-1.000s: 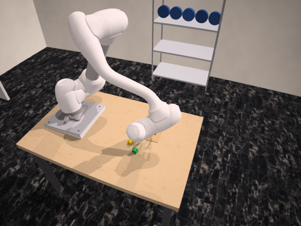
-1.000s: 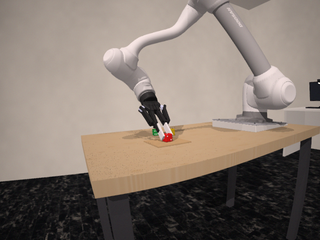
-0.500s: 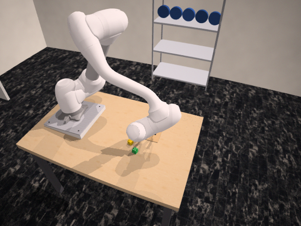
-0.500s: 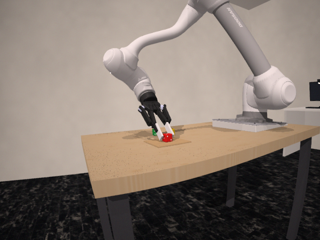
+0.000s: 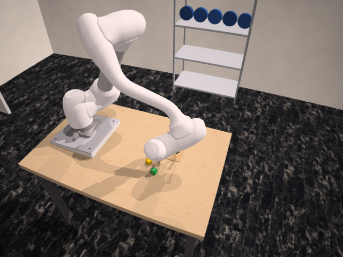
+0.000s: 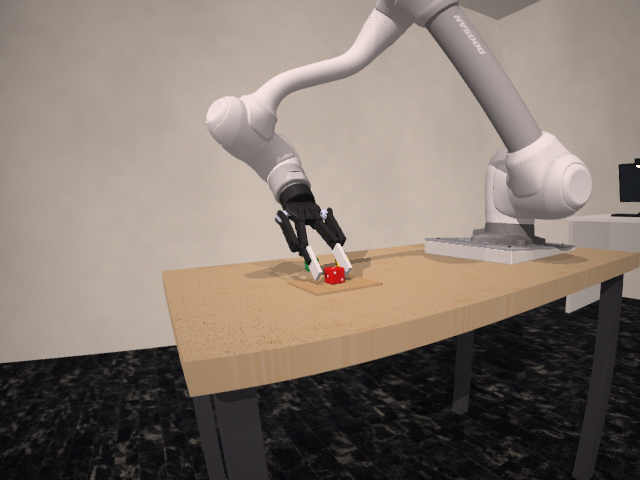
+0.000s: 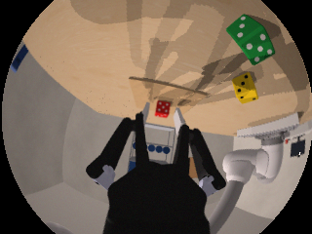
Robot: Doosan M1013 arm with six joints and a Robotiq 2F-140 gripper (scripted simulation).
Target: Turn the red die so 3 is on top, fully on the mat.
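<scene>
Right now my hand is 20 mm to the right of the red die and 20 mm above it. The rest, counted from my hand: mat: 20 mm to the left, 40 mm below; then green die: 70 mm behind, 160 mm to the right, 30 mm below; then yellow die: 110 mm behind, 100 mm to the right, 30 mm below.
</scene>
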